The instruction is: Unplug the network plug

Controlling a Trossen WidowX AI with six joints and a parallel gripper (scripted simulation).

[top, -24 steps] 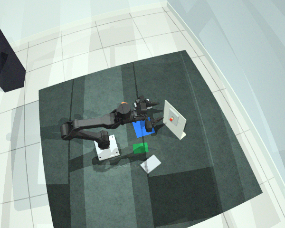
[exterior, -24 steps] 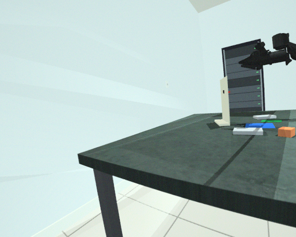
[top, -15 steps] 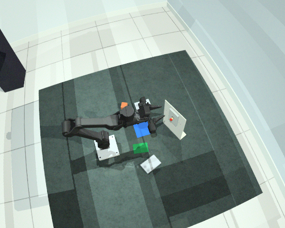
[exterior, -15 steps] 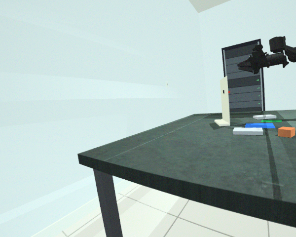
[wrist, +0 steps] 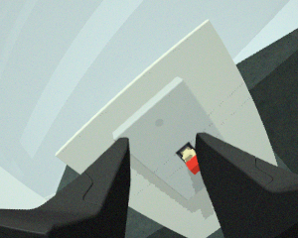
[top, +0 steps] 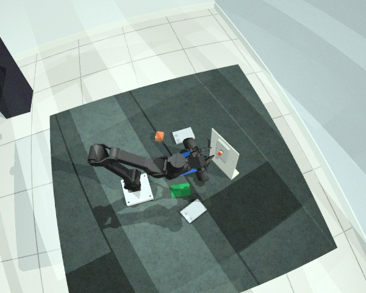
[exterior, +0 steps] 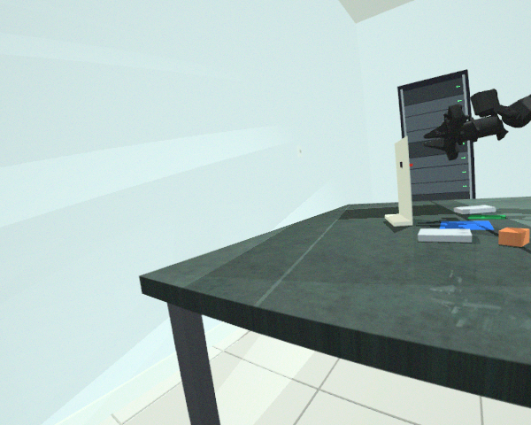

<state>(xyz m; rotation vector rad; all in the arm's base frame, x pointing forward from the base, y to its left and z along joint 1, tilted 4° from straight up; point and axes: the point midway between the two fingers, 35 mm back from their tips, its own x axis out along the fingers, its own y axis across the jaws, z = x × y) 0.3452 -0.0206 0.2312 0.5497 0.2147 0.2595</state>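
The red plug is 7 cm below my gripper tip, 5 cm ahead of it and 2 cm to the left of it. Also, from my gripper tip: green square: 25 cm below, 16 cm behind, 4 cm to the right; then blue marked square: 25 cm below, 11 cm behind, 10 cm to the left; then white upright panel: 13 cm below, 7 cm ahead, 3 cm to the left.
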